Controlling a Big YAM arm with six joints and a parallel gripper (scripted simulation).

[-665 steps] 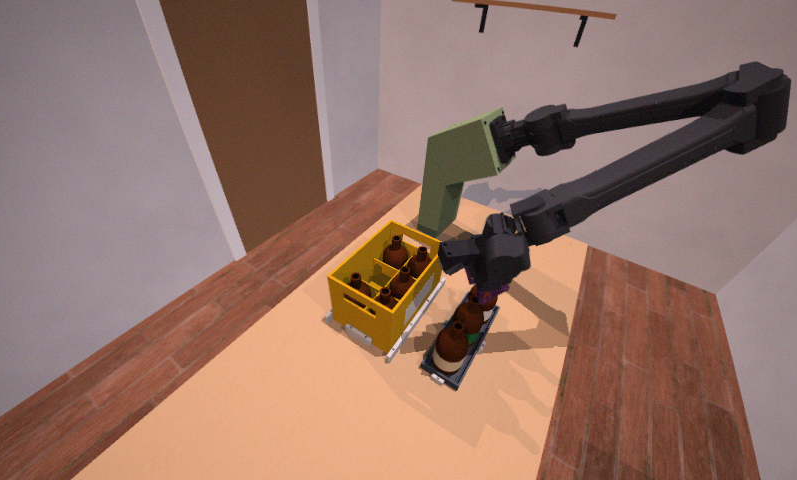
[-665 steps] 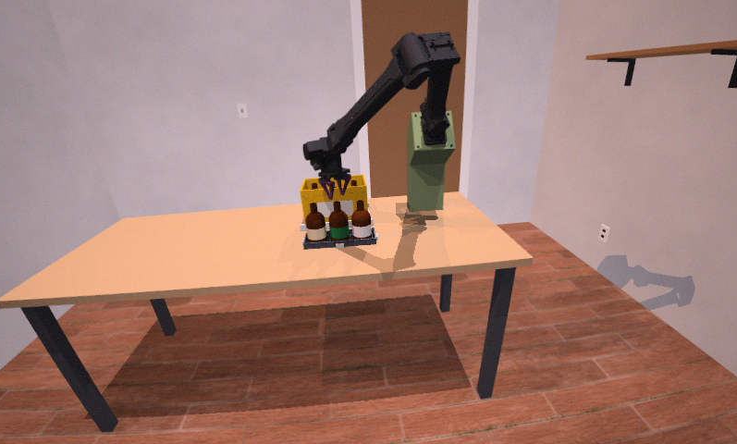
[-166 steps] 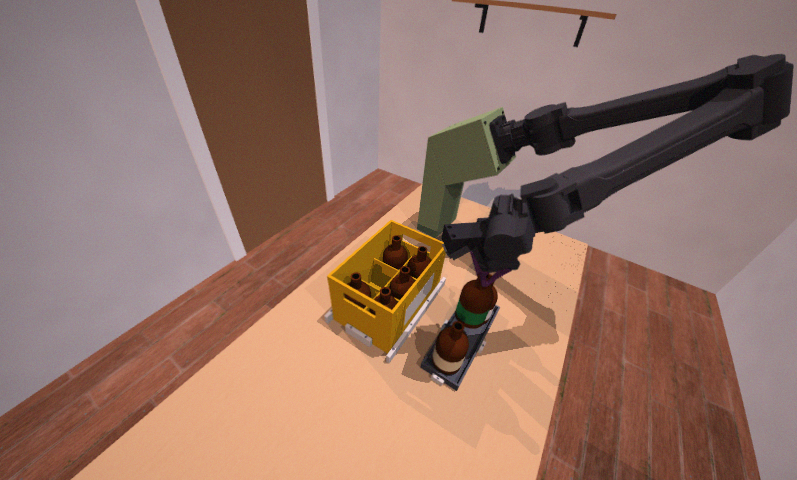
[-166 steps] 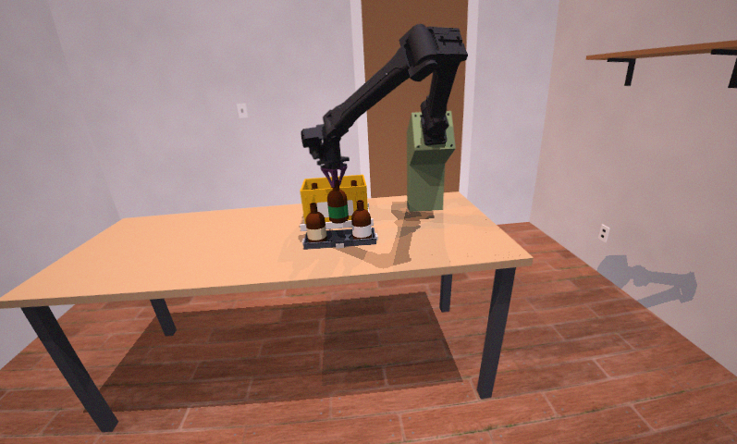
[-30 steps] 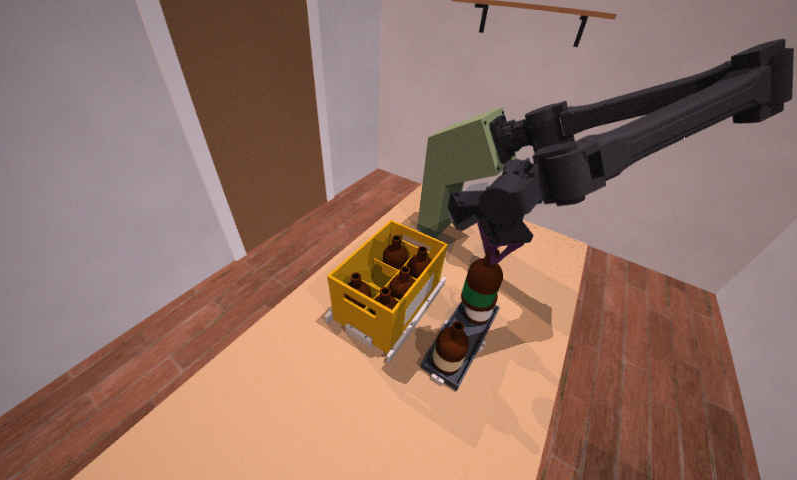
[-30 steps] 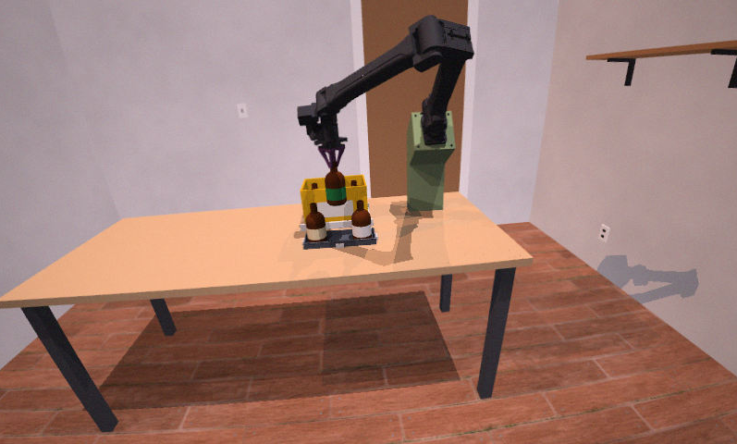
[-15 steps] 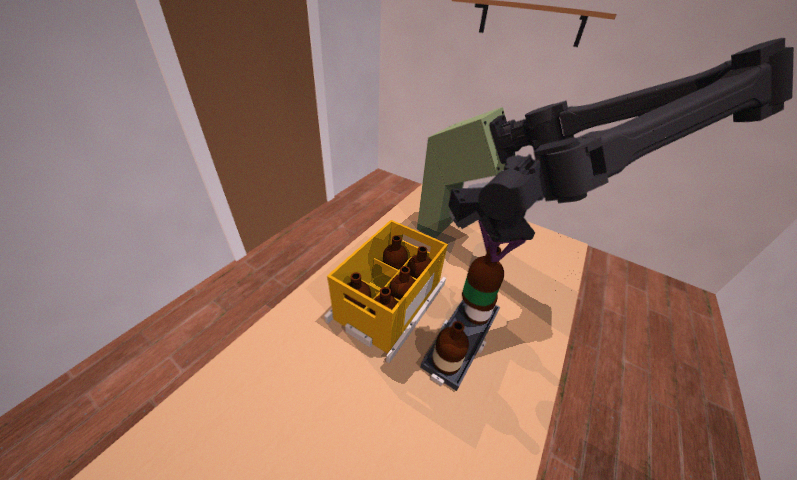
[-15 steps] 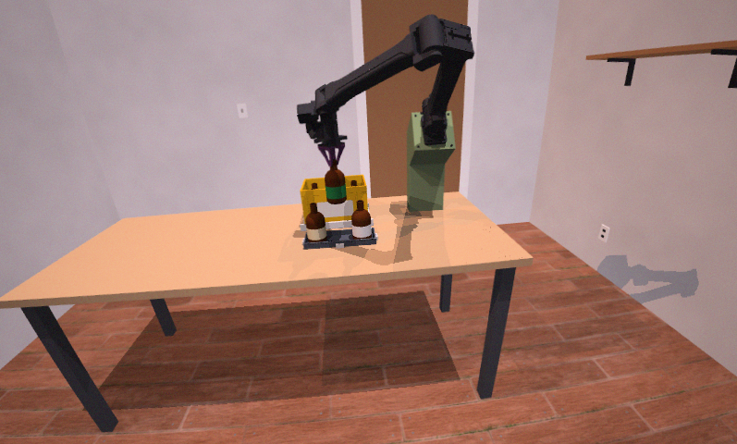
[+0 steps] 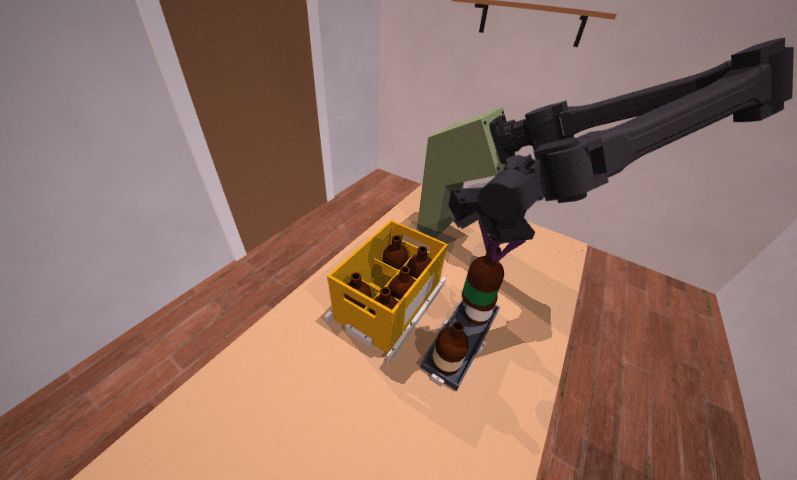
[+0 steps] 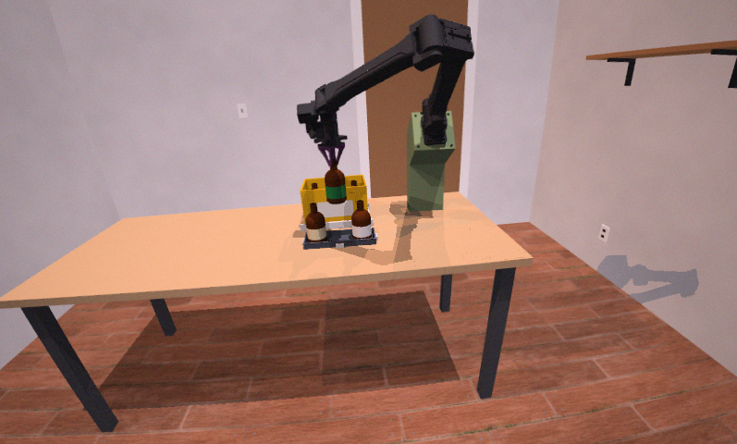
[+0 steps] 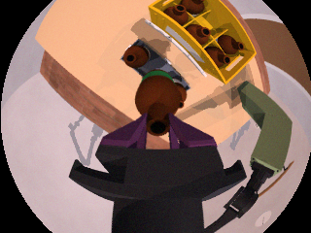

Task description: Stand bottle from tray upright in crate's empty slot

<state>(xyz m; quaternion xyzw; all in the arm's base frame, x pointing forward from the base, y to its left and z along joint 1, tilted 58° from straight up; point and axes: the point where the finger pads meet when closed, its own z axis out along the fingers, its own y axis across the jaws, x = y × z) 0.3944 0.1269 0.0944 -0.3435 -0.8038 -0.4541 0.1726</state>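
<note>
Now: the glass bottle 60 mm below my hand. From my hand the other things lie so: dark tray: 290 mm below; yellow crate: 20 mm ahead, 220 mm to the right, 220 mm below.
</note>
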